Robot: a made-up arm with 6 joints. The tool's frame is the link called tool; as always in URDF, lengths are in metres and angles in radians. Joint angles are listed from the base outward.
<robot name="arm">
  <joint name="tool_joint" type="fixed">
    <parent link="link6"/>
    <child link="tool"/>
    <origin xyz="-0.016 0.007 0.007"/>
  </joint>
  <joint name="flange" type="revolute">
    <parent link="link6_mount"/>
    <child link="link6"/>
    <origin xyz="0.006 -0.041 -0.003"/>
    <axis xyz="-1 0 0"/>
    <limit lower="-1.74" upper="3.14"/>
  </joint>
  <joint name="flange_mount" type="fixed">
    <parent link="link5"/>
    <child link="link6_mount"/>
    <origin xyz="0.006 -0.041 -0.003"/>
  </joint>
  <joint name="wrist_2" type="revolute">
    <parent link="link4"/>
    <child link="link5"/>
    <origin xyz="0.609 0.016 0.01"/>
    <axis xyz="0 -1 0"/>
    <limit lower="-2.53" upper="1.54"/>
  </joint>
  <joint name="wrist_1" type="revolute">
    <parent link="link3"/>
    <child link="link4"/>
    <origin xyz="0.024 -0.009 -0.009"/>
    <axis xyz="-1 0 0"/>
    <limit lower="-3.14" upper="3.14"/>
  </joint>
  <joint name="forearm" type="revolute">
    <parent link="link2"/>
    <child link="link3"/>
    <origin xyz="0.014 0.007 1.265"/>
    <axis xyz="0 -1 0"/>
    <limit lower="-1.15" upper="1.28"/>
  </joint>
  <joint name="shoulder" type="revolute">
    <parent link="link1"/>
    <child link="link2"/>
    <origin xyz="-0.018 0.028 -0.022"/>
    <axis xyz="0 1 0"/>
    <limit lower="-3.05" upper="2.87"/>
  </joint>
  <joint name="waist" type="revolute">
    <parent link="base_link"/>
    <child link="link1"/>
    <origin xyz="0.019 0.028 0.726"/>
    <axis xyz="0 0 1"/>
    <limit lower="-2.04" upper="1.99"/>
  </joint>
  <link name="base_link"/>
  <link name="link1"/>
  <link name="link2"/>
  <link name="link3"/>
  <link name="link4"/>
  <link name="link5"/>
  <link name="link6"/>
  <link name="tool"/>
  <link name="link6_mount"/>
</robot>
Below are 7 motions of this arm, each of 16 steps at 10 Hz.
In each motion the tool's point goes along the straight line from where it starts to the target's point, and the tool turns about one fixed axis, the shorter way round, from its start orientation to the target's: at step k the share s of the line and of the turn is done. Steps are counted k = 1, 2, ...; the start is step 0. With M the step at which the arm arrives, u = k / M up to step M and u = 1 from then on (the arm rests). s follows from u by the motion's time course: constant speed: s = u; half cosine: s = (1 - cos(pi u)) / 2; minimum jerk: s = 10 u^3 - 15 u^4 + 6 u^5.
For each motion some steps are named. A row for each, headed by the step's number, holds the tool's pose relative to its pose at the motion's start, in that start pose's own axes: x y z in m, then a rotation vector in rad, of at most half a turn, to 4 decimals.
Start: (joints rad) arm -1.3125 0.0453 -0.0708 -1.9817 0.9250 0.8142
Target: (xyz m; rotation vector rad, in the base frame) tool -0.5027 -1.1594 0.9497 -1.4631 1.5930 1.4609
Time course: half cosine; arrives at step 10
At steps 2, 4, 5, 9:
2: 0.1103 -0.0504 -0.0085 0.1212 -0.0010 -0.0727
4: 0.3991 -0.1824 -0.0307 0.4386 -0.0036 -0.2630
5: 0.5775 -0.2640 -0.0444 0.6348 -0.0052 -0.3806
9: 1.1268 -0.5150 -0.0866 1.2385 -0.0101 -0.7425

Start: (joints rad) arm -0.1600 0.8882 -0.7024 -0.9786 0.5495 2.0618
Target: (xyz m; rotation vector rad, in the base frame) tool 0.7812 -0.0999 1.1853 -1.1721 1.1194 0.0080
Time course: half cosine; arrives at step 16
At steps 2, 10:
2: -0.0121 -0.0018 -0.0056 0.0063 -0.0053 -0.0120
10: -0.2194 -0.0320 -0.1011 0.1148 -0.0956 -0.2187

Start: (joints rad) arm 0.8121 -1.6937 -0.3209 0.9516 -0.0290 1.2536
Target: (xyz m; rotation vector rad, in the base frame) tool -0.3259 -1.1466 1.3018 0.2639 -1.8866 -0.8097
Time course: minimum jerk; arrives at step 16
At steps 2, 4, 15, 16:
2: 0.0024 0.0061 -0.0064 0.0156 0.0019 -0.0162
4: 0.0152 0.0395 -0.0412 0.1008 0.0123 -0.1044
15: 0.1462 0.3809 -0.3974 0.9716 0.1183 -1.0065
16: 0.1465 0.3818 -0.3982 0.9737 0.1185 -1.0088

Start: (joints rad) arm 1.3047 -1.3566 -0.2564 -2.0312 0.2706 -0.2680
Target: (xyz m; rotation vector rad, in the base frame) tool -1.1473 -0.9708 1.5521 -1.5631 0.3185 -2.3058
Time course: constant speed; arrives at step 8
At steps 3, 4, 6, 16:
3: -0.1370 -0.1021 -0.2903 -0.1076 0.3590 0.2638
4: -0.1826 -0.1361 -0.3871 -0.1435 0.4787 0.3518
6: -0.2739 -0.2041 -0.5806 -0.2153 0.7180 0.5277
16: -0.3652 -0.2722 -0.7742 -0.2871 0.9574 0.7035

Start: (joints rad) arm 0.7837 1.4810 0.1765 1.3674 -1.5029 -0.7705
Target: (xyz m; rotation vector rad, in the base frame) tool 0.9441 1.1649 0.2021 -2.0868 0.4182 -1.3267
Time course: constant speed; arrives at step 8
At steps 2, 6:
2: -0.0302 0.0077 -0.0046 0.0299 0.0900 -0.2038
6: -0.0906 0.0230 -0.0137 0.0896 0.2700 -0.6114

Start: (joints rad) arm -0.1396 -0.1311 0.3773 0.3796 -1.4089 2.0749
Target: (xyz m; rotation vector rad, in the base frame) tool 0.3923 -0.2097 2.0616 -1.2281 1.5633 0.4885
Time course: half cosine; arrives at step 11
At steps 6, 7, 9, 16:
6: 0.1386 0.0719 -0.0023 0.3617 0.0090 0.2891
7: 0.1718 0.0891 -0.0028 0.4482 0.0112 0.3583
9: 0.2234 0.1159 -0.0037 0.5831 0.0145 0.4660
16: 0.2427 0.1258 -0.0040 0.6333 0.0158 0.5062

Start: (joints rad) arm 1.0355 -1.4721 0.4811 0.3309 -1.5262 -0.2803
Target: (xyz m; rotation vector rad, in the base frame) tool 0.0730 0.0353 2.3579 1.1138 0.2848 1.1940
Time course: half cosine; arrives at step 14
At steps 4, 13, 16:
4: 0.3242 0.1141 0.0074 0.1471 0.0592 0.0549
13: 1.7008 0.5985 0.0386 0.7716 0.3108 0.2882
16: 1.7224 0.6061 0.0391 0.7814 0.3147 0.2919

